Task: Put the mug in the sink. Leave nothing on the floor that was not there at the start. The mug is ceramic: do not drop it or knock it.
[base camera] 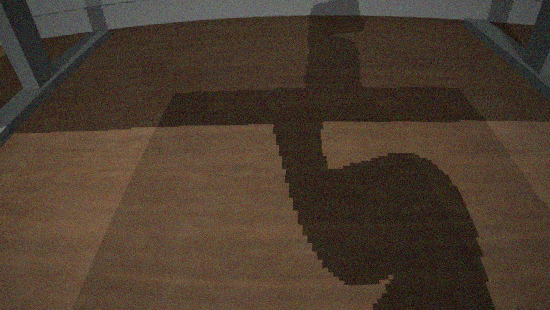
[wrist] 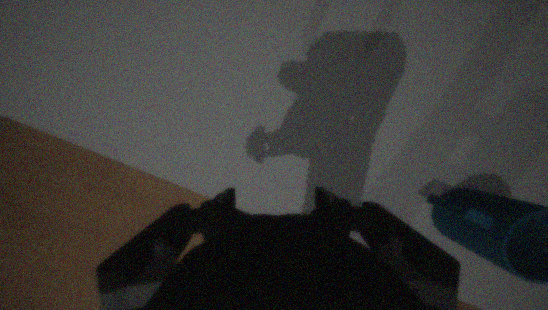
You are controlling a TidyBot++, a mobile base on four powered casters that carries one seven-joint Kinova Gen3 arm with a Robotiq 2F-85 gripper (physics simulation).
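Places are measured from the arm's base along level axes (x ahead, y left, z up), in metres.
Pixels of known places: gripper, fingertip midpoint: (wrist: 275,196).
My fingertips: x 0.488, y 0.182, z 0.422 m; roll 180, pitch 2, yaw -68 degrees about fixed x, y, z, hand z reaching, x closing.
Behind a point stands the place of what it marks.
My gripper (wrist: 275,196) {y 0.182, x 0.488, z 0.422 m} is open in the wrist view, above a pale grey surface, with no object between its fingertips. No thing that I can clearly tell as the mug shows in either view. A dark blue rounded object (wrist: 480,227) {y -0.084, x 0.538, z 0.383 m} with a small nub at its left end and a round outline at its right end is at the right of the wrist view, apart from the fingers and cut off by the picture's edge. I cannot tell what it is. The sink does not show in either view.
The pale surface (wrist: 125,90) {y 0.470, x 0.526, z 0.324 m} has an edge at the left, with brown wood (wrist: 60,200) beyond it. Shadows of the arm fall on the pale surface and on the wooden floor (base camera: 200,200) {y 0.120, x 0.414, z -0.396 m}. Grey frames (base camera: 65,62) (base camera: 515,55) stand at both sides, a pale front (base camera: 200,7) {y 0.276, x 1.212, z -0.352 m} at the back.
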